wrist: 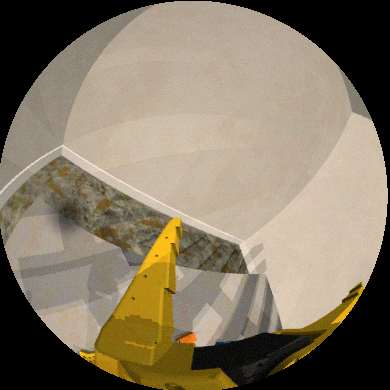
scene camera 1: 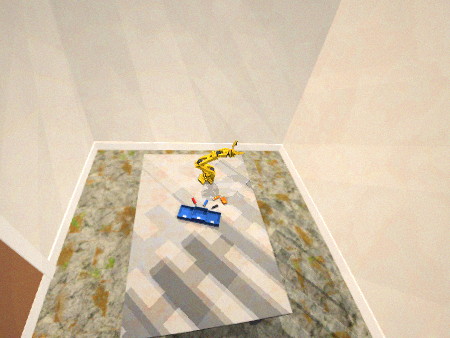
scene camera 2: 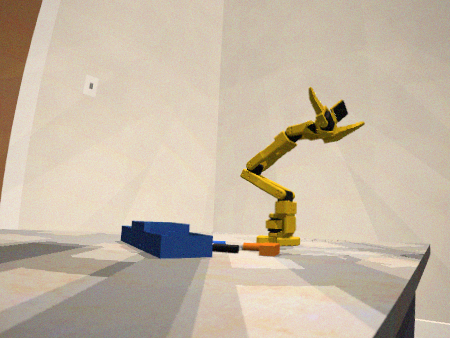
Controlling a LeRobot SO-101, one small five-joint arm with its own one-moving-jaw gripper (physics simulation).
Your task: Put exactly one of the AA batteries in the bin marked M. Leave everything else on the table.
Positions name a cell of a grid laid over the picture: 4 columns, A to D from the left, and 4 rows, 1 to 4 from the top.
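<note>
What I can see is a blue three-compartment bin tray (scene camera 2: B3).
</note>
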